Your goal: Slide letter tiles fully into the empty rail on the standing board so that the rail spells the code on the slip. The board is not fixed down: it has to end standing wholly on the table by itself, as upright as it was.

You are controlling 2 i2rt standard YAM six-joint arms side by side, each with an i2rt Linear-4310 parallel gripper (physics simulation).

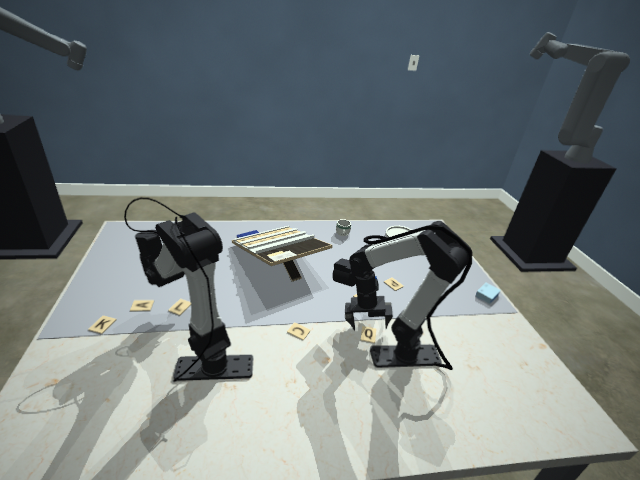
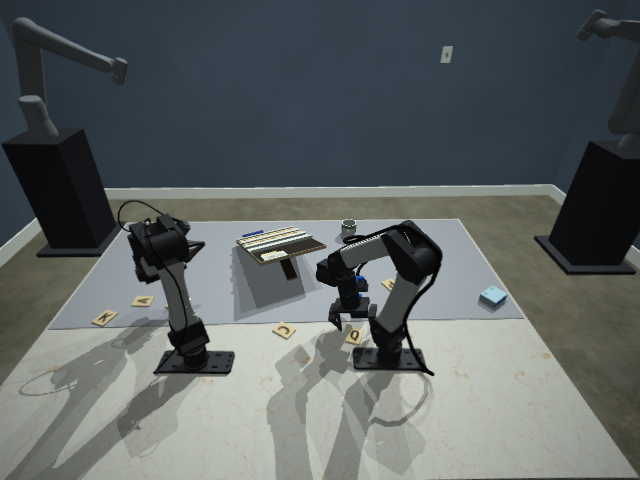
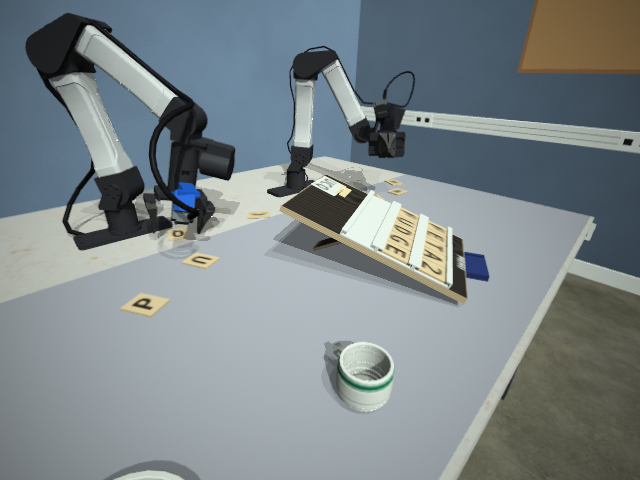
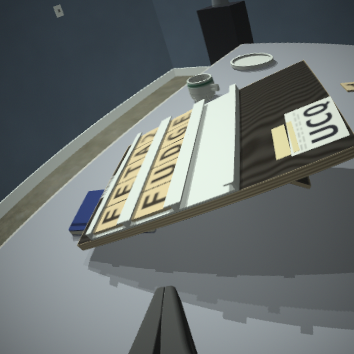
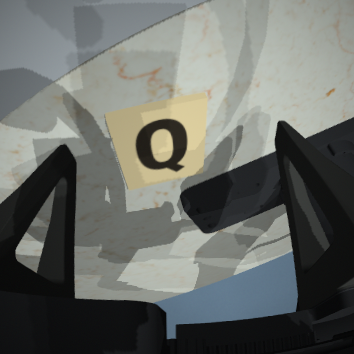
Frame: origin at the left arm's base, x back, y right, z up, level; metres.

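Seen in the pictures: left gripper, fingertip midpoint: (image 2: 204,243) (image 3: 388,150) (image 4: 168,293); right gripper, fingertip midpoint: (image 1: 370,328) (image 2: 356,330) (image 3: 176,232) (image 5: 169,140); left arm's base at its link origin: (image 1: 215,368) (image 2: 197,363) (image 3: 296,189); right arm's base at its link origin: (image 1: 404,356) (image 2: 388,360) (image 3: 126,233).
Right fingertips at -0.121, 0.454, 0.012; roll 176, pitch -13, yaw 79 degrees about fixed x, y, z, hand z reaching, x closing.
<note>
Offsets run from my right fingertips to a thing's top centre, as dx, dy, dz.
The board (image 1: 312,248) (image 3: 317,206) (image 4: 265,110) leans back on its strut. Its slip {-0.222, -0.272, +0.125} (image 3: 325,184) (image 4: 318,126) reads UCQ; the rail nearest it (image 3: 366,219) (image 4: 211,147) is empty. My right gripper (image 1: 370,324) (image 3: 177,226) (image 5: 169,140) is open, low above the Q tile {+0.014, -0.007, -0.008} (image 1: 368,335) (image 2: 354,336) (image 5: 195,112), which lies flat on the marble between the open fingers' lines. The C tile {-0.003, -0.222, -0.006} (image 1: 298,331) (image 2: 283,330) and U tile {-0.145, +0.009, -0.006} (image 3: 200,259) lie flat. My left gripper (image 2: 202,243) (image 4: 168,293) is shut and empty, raised beside the board.
Tiles K {-0.043, -0.789, -0.006} (image 1: 102,324), A {-0.121, -0.703, -0.006} (image 1: 141,305), L {-0.113, -0.588, -0.006} (image 1: 179,307) lie at the left, and P {-0.225, +0.139, -0.006} (image 1: 393,283) (image 3: 145,304) at the right. A mug {-0.556, +0.001, +0.045} (image 1: 343,227) (image 3: 364,377) and a dish {-0.551, +0.259, +0.007} (image 4: 252,61) stand beyond the board. A blue box {-0.480, -0.374, +0.002} (image 3: 476,266) sits by its low edge; a light-blue block {-0.164, +0.471, +0.015} (image 1: 487,292) lies far right.
</note>
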